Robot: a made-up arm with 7 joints. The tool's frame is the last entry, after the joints.
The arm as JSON. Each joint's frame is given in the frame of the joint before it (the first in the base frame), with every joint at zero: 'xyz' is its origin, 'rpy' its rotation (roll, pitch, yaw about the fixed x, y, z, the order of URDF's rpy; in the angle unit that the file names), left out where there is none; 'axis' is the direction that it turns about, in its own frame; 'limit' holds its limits. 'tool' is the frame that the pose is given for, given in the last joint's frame.
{
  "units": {
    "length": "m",
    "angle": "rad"
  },
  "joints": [
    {
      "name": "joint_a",
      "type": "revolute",
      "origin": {
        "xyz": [
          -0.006,
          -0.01,
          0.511
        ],
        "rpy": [
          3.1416,
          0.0,
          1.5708
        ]
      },
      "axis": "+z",
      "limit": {
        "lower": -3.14,
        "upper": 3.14
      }
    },
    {
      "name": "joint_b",
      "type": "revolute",
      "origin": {
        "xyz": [
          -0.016,
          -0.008,
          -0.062
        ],
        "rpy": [
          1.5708,
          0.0,
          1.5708
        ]
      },
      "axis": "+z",
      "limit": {
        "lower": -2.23,
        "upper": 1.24
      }
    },
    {
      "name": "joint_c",
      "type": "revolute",
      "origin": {
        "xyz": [
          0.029,
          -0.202,
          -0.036
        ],
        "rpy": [
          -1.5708,
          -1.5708,
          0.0
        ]
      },
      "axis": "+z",
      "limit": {
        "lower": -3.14,
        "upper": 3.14
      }
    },
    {
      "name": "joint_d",
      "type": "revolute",
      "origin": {
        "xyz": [
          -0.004,
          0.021,
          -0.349
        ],
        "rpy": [
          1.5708,
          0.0,
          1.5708
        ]
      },
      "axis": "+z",
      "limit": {
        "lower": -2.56,
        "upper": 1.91
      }
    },
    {
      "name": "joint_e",
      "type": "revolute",
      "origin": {
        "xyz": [
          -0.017,
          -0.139,
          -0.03
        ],
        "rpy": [
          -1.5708,
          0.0,
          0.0
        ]
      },
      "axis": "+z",
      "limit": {
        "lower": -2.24,
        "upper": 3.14
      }
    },
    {
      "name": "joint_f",
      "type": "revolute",
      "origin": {
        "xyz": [
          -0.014,
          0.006,
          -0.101
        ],
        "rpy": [
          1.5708,
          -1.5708,
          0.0
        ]
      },
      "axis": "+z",
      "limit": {
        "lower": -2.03,
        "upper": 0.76
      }
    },
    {
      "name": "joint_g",
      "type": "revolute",
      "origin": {
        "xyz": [
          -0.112,
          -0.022,
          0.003
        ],
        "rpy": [
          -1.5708,
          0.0,
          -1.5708
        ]
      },
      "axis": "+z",
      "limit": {
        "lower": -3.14,
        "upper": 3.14
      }
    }
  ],
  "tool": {
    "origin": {
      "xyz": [
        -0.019,
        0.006,
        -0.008
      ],
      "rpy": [
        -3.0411,
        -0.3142,
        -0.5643
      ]
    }
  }
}
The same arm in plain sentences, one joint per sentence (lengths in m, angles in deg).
The arm has seven revolute joints in a row. What follows holds with every joint at zero, and every direction is one of the base frame's.
Joint 1 sits 0.006 m along -x and 0.01 m along -y and 0.511 m along +z from the base frame's origin and rotates about -z, from -179.91 to 179.91 deg.
Joint 2 sits 0.008 m along -x and 0.016 m along -y and 0.062 m along +z from joint 1 and rotates about +y, from -127.77 to 71.05 deg.
Joint 3 sits 0.029 m along +x and 0.036 m along -y and 0.202 m along +z from joint 2 and rotates about -z, from -179.91 to 179.91 deg.
Joint 4 sits 0.021 m along +x and 0.004 m along -y and 0.349 m along +z from joint 3 and rotates about +y, from -146.68 to 109.43 deg.
Joint 5 sits 0.017 m along -x and 0.03 m along -y and 0.139 m along +z from joint 4 and rotates about -z, from -128.34 to 179.91 deg.
Joint 6 sits 0.014 m along -x and 0.006 m along -y and 0.101 m along +z from joint 5 and rotates about +y, from -116.31 to 43.54 deg.
Joint 7 sits 0.022 m along +x and 0.003 m along +y and 0.112 m along +z from joint 6 and rotates about -z, from -179.91 to 179.91 deg.
The tool frame, which is the frame that the pose is given for, sits 0.019 m along -x and 0.006 m along -y and 0.008 m along +z from joint 7; its axes are the base frame's turned by roll 5.76, pitch 18 and yaw 32.33 deg (as in URDF: about the fixed x, then y, then z).

